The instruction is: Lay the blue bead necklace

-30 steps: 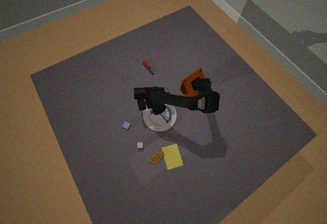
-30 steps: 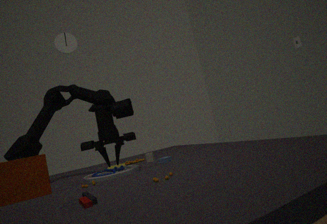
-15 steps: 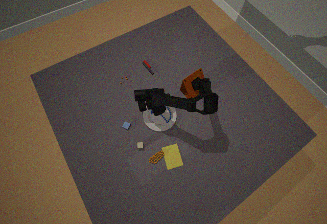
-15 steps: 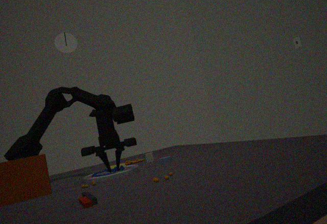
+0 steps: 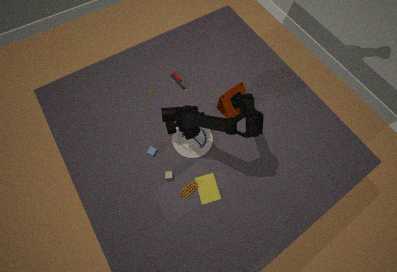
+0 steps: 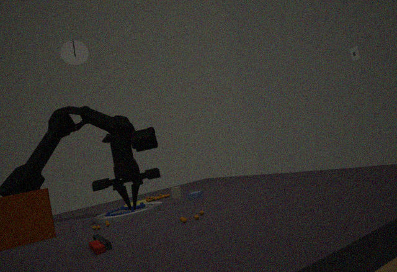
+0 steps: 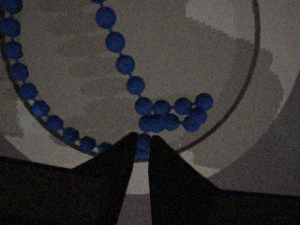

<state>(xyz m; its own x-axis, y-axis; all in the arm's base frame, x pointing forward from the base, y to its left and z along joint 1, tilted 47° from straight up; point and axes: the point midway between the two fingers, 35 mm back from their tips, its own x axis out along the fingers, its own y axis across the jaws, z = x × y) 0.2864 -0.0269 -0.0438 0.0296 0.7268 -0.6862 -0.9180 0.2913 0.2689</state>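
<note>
The round white bead board is 5 cm to the left of my gripper tip and 1 cm below it. Also, from my gripper tip: cream cube: 20 cm ahead, 13 cm to the left; yellow sheet: 10 cm ahead, 28 cm to the left, 1 cm below; light blue cube: 20 cm ahead, 2 cm to the right, 1 cm below.
</note>
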